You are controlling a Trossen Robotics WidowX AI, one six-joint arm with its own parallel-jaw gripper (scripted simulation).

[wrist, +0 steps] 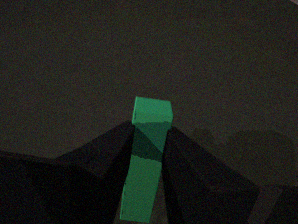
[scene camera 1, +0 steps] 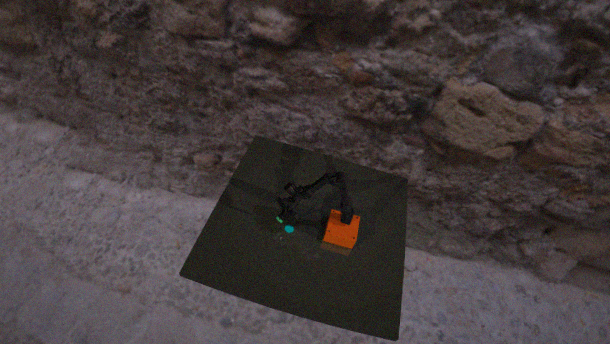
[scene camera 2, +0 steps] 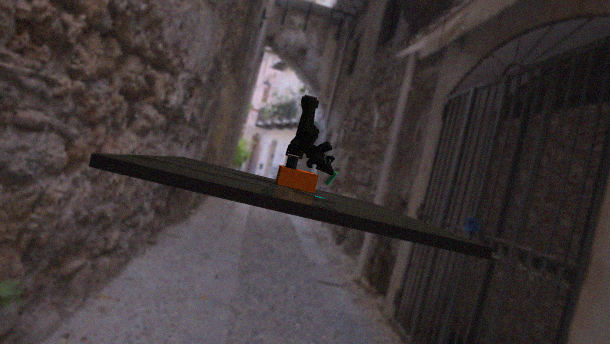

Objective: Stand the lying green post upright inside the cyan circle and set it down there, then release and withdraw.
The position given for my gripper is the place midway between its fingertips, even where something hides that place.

My gripper [wrist: 149,133] carries a green post.
